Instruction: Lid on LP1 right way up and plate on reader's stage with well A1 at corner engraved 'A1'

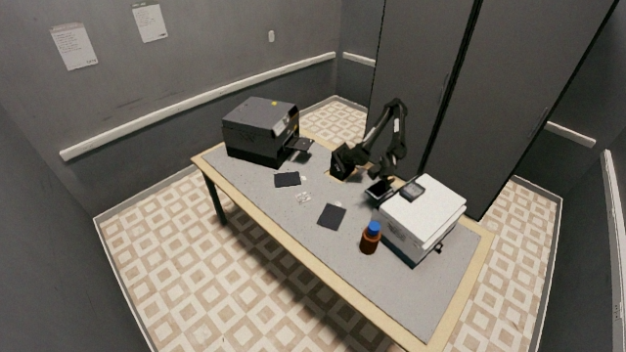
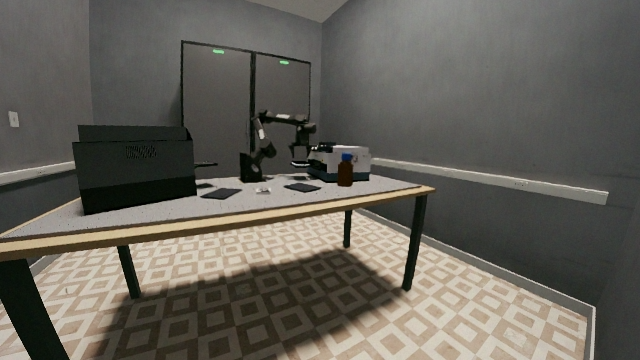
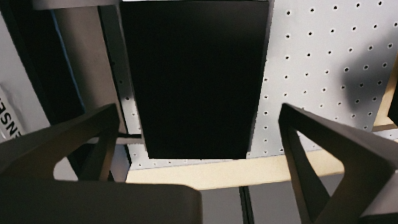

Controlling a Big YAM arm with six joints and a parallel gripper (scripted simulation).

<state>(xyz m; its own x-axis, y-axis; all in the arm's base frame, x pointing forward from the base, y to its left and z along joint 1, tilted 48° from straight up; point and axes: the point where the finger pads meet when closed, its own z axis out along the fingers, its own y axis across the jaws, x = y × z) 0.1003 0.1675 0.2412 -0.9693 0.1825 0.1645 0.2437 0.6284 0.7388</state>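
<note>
Right now the dark lid is 10 mm behind my hand and 40 mm below it. The rest, counted from my hand: dark flat pad 250 mm ahead, 130 mm to the right, 140 mm below; white multi-well plate 10 mm behind, 10 mm to the left, 50 mm below; brown capped bottle 300 mm ahead, 120 mm to the left, 30 mm below.
</note>
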